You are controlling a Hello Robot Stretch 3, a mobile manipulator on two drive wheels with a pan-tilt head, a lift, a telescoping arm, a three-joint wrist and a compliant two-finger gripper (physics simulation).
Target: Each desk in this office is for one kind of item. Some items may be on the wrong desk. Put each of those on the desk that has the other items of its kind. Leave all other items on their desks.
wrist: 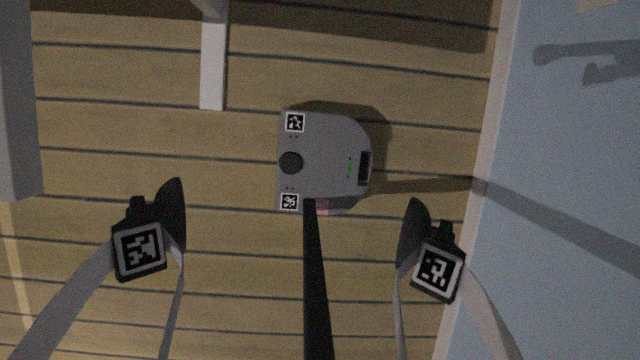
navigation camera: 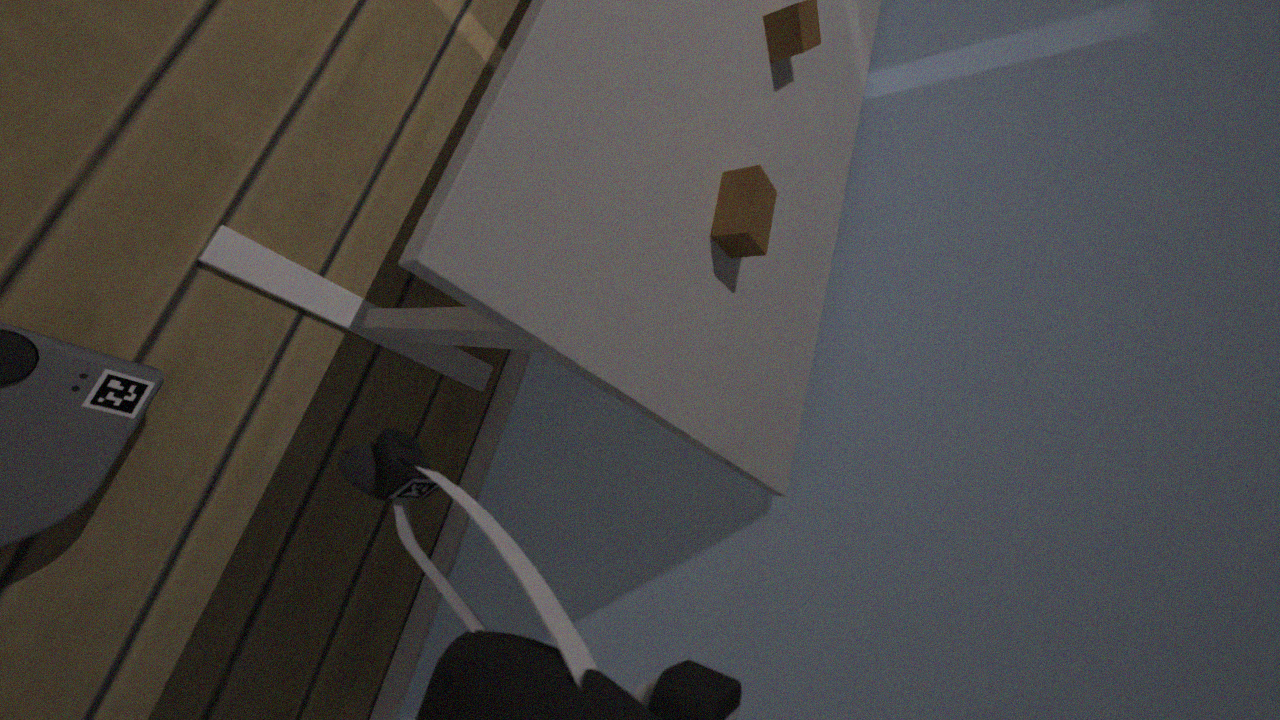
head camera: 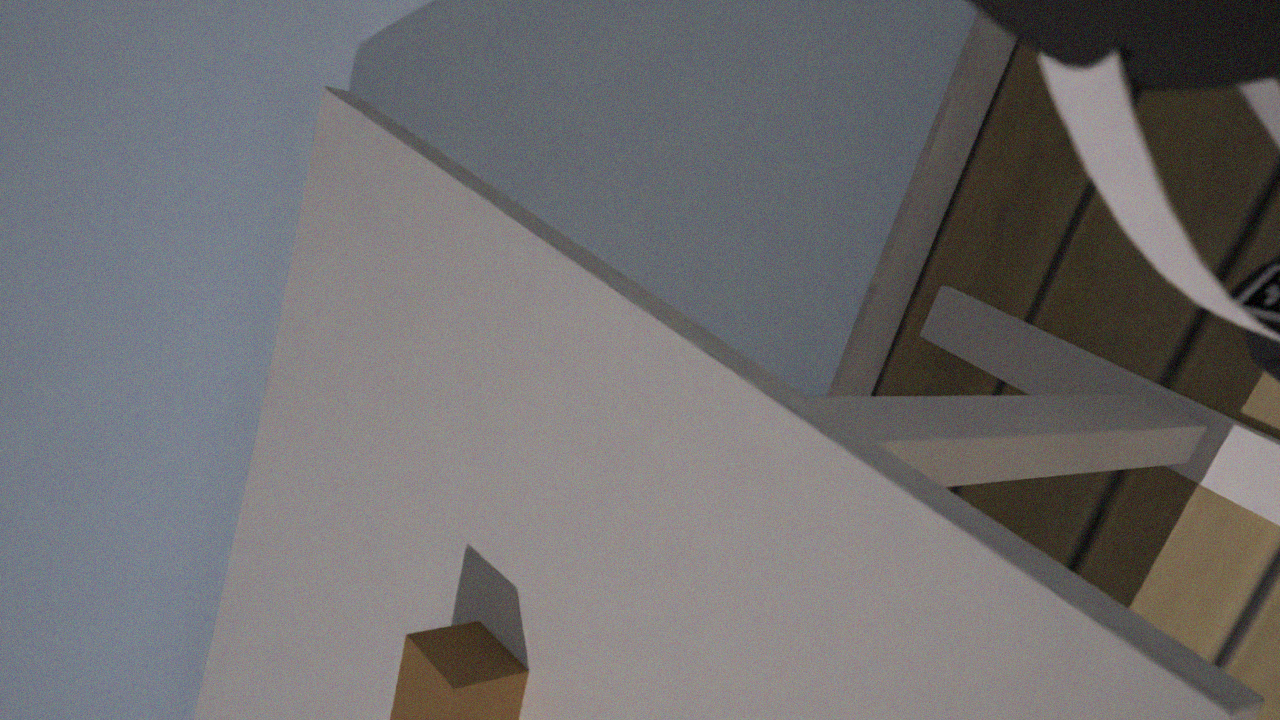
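Seen in the pictures: gripper, fingertip midpoint: (wrist: 295, 213) (navigation camera: 309, 582); robot's base at its link origin: (wrist: 293, 155).
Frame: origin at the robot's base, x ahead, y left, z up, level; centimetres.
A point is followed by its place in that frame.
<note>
A brown box (head camera: 460, 685) {y -41.5, x 39.3, z 99.5 cm} (navigation camera: 742, 210) {y -41.0, x 42.3, z 98.8 cm} stands on the white desk (head camera: 626, 447) {y -39.3, x 23.1, z 95.0 cm} (navigation camera: 626, 197) {y -26.0, x 33.0, z 95.0 cm}; its lower part is cut off in the head view. A second brown box (navigation camera: 792, 31) {y -41.7, x 73.4, z 98.8 cm} stands farther along the desk in the navigation view. My gripper (navigation camera: 380, 465) (wrist: 295, 213) {y -12.5, x -2.3, z 96.7 cm} is open, its fingers wide apart with no item between them. In the navigation view it hangs beyond the desk's short end, apart from both boxes. The head view shows part of its fingers at the right edge. The kinds of items on other desks do not show.
My wheeled base (wrist: 325, 155) {y -3.4, x -10.6, z 16.0 cm} is on the wood floor (wrist: 125, 125) {y -6.3, x 62.4, z 0.0 cm} (navigation camera: 116, 205) {y -1.4, x 29.0, z 0.0 cm}. A white desk leg (wrist: 212, 70) {y -27.7, x 29.8, z 2.5 cm} (navigation camera: 277, 273) {y -26.0, x 30.2, z 2.5 cm} reaches out near it. A grey upright piece (wrist: 22, 125) {y -16.1, x 16.1, z 93.9 cm} is at the left of the wrist view. The blue wall (wrist: 560, 150) {y -13.9, x -72.9, z 38.3 cm} (head camera: 116, 358) {y -91.0, x 42.5, z 106.3 cm} (navigation camera: 1029, 358) {y -90.9, x 46.6, z 128.6 cm} runs behind the desk.
</note>
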